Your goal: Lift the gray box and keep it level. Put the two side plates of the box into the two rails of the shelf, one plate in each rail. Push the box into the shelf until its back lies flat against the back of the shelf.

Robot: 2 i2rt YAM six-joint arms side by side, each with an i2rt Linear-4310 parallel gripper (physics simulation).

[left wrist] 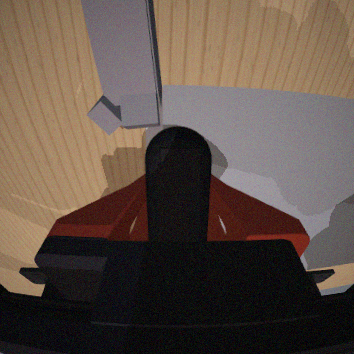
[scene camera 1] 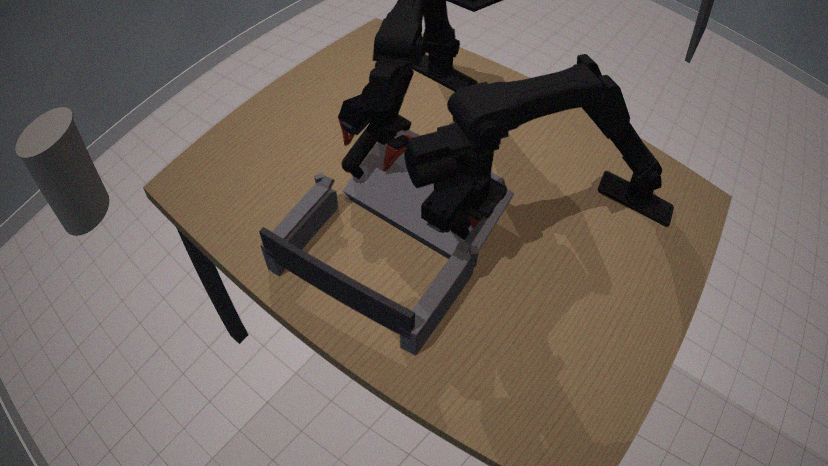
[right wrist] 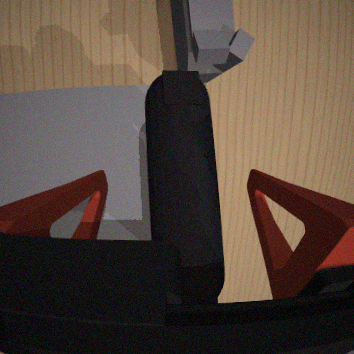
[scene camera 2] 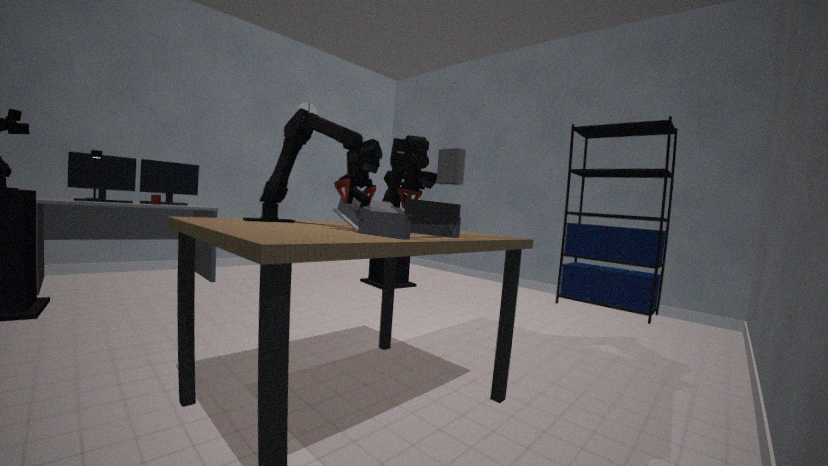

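Where they show: left gripper, fingertip midpoint: [left wrist: 177, 178] [scene camera 1: 466, 220]; right gripper, fingertip midpoint: [scene camera 1: 365, 157] [right wrist: 176, 177] [scene camera 2: 356, 205]; left arm's base at its link origin: [scene camera 1: 636, 200]; right arm's base at its link origin: [scene camera 1: 440, 73] [scene camera 2: 269, 221].
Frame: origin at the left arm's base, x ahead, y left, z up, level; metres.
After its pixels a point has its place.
The gray box [scene camera 1: 394, 193] @(x 0.320, y -0.436, z 0.066 m) [left wrist: 260, 130] @(x 0.343, y -0.352, z 0.061 m) [right wrist: 75, 135] @(x 0.322, y -0.453, z 0.064 m) is at the open end of the shelf, outside its rails. The shelf has a left-hand rail [scene camera 1: 307, 217] @(x 0.441, y -0.547, z 0.058 m) [right wrist: 212, 20] @(x 0.384, y -0.558, z 0.075 m), a right-hand rail [scene camera 1: 443, 289] @(x 0.461, y -0.260, z 0.075 m) [left wrist: 122, 55] @(x 0.403, y -0.266, z 0.075 m) and a dark back bar [scene camera 1: 338, 283] @(x 0.552, y -0.396, z 0.106 m). My left gripper [scene camera 1: 470, 224] @(x 0.331, y -0.287, z 0.091 m) [left wrist: 177, 178] @(x 0.331, y -0.287, z 0.091 m) is shut on the black handle [left wrist: 178, 155] @(x 0.370, y -0.290, z 0.123 m) at the box's right side. My right gripper [scene camera 1: 366, 155] @(x 0.286, y -0.519, z 0.090 m) [scene camera 2: 355, 199] @(x 0.286, y -0.519, z 0.090 m) [right wrist: 176, 177] @(x 0.286, y -0.519, z 0.090 m) is open, its fingers on either side of the other black handle [right wrist: 184, 210] @(x 0.290, y -0.515, z 0.145 m), not gripping it. The side plates are mostly hidden.
The wooden table [scene camera 1: 579, 347] @(x 0.411, y -0.003, z 0.000 m) [scene camera 2: 231, 231] @(x 0.278, y -0.960, z 0.000 m) carries both arms and the shelf. A gray cylinder [scene camera 1: 63, 173] stands on the floor at the left. A black rack [scene camera 2: 622, 173] with blue bins [scene camera 2: 614, 243] stands far right in scene camera 2.
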